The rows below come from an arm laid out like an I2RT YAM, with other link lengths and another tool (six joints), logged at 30 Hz.
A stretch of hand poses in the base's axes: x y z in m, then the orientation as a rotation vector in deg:
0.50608, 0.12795, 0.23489, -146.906, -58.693, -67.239
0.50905, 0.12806, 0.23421, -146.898, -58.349, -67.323
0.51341, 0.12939, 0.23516, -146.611, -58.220, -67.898
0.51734, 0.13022, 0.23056, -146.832, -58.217, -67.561
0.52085, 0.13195, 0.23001, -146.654, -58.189, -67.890
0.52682, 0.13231, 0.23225, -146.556, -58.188, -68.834
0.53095, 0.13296, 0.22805, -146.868, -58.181, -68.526
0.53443, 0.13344, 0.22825, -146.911, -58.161, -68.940
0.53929, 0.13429, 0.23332, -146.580, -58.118, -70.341
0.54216, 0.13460, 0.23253, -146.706, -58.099, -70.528
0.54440, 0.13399, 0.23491, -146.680, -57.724, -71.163
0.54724, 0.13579, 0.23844, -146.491, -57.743, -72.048
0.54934, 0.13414, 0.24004, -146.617, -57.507, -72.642
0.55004, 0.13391, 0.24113, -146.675, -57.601, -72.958
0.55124, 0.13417, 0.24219, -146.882, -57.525, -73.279
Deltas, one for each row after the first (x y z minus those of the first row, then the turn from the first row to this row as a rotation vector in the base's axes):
0.00297, 0.00011, -0.00068, 0.183, -0.004, -0.163
0.00733, 0.00144, 0.00027, 0.411, -0.378, -0.175
0.01126, 0.00227, -0.00433, 0.281, -0.147, -0.231
0.01477, 0.00400, -0.00488, 0.397, -0.368, -0.211
0.02074, 0.00436, -0.00264, 0.377, -1.023, -0.342
0.02487, 0.00501, -0.00684, 0.180, -0.812, -0.454
0.02835, 0.00549, -0.00664, 0.117, -1.097, -0.567
0.03321, 0.00634, -0.00157, 0.240, -2.058, -0.682
0.03608, 0.00665, -0.00236, 0.136, -2.186, -0.795
0.03832, 0.00604, 0.00002, 0.285, -2.569, -1.072
0.04116, 0.00784, 0.00355, 0.313, -3.184, -1.139
0.04326, 0.00619, 0.00515, 0.275, -3.561, -1.430
0.04396, 0.00596, 0.00624, 0.144, -3.794, -1.483
0.04516, 0.00622, 0.00730, -0.009, -4.005, -1.692

